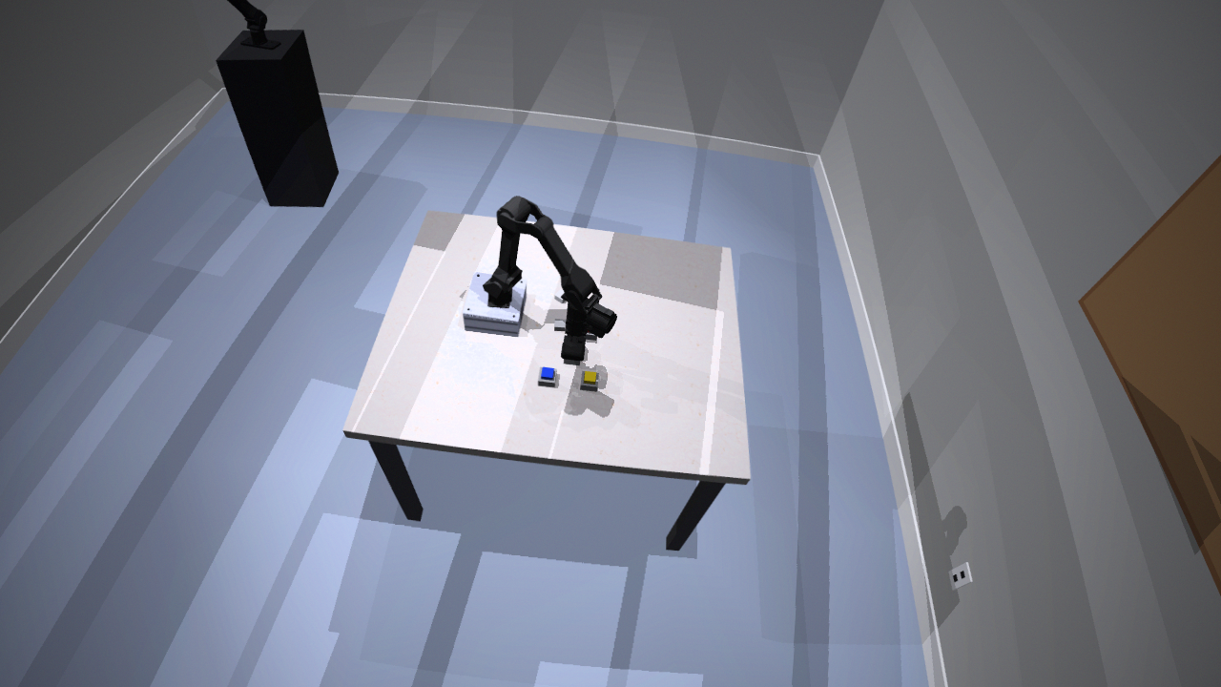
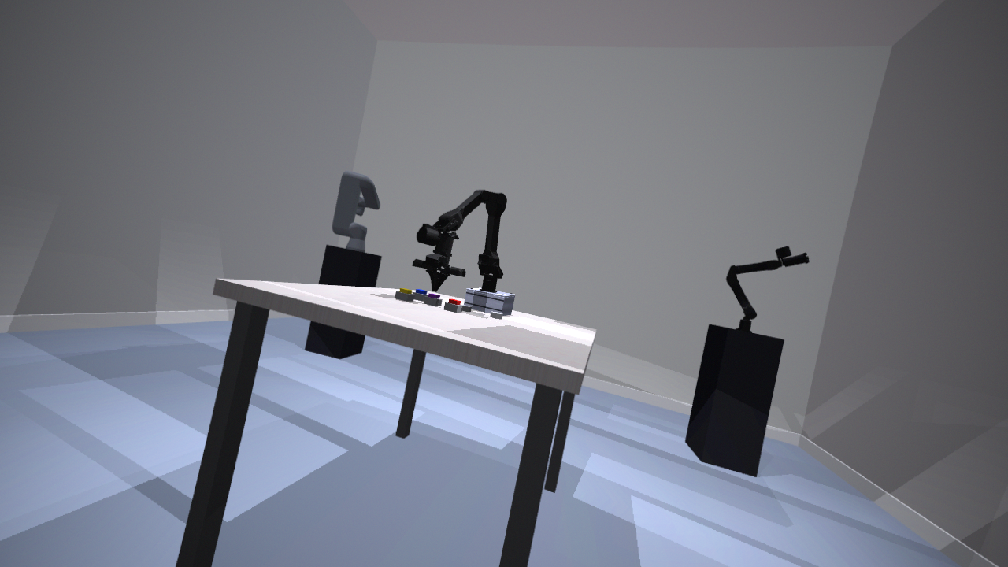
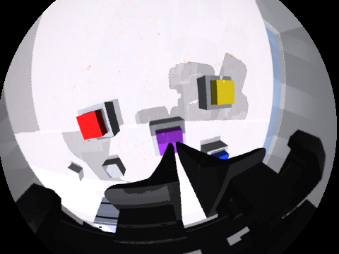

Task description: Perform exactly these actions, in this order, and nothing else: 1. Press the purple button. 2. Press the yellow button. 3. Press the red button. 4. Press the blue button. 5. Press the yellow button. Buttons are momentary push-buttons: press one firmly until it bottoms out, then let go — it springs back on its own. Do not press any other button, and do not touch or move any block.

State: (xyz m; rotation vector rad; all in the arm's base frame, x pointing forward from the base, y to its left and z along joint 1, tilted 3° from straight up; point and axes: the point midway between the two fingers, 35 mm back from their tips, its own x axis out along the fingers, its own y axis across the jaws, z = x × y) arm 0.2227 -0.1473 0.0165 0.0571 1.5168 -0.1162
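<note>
Right now the purple button is 20 mm below my gripper tip. The rest, counted from my gripper tip: yellow button: 90 mm to the right, 50 mm ahead, 20 mm below; blue button: 80 mm to the right, 70 mm behind, 20 mm below; red button: 100 mm to the left, 50 mm ahead, 20 mm below.
</note>
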